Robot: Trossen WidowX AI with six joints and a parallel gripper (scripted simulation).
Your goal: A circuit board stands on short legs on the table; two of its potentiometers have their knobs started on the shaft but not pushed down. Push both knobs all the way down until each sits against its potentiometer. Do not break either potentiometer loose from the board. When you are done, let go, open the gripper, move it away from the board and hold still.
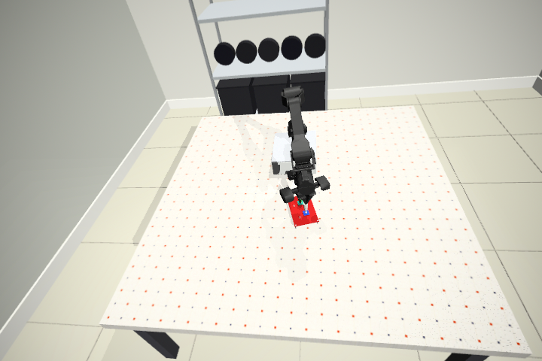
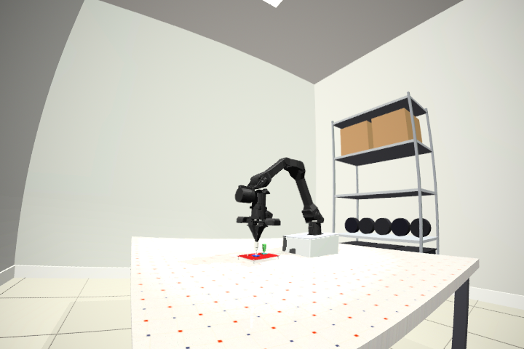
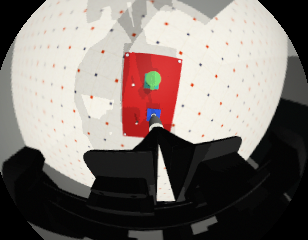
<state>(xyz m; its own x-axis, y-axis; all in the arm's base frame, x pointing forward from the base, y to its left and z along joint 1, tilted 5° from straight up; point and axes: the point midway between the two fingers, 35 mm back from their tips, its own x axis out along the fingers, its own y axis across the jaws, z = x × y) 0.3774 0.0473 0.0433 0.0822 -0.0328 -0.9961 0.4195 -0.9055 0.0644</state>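
Now: the pale knob 20 mm below my gripper tip. Round my gripper tip: green knob: 50 mm behind, 30 mm to the right, 30 mm below.
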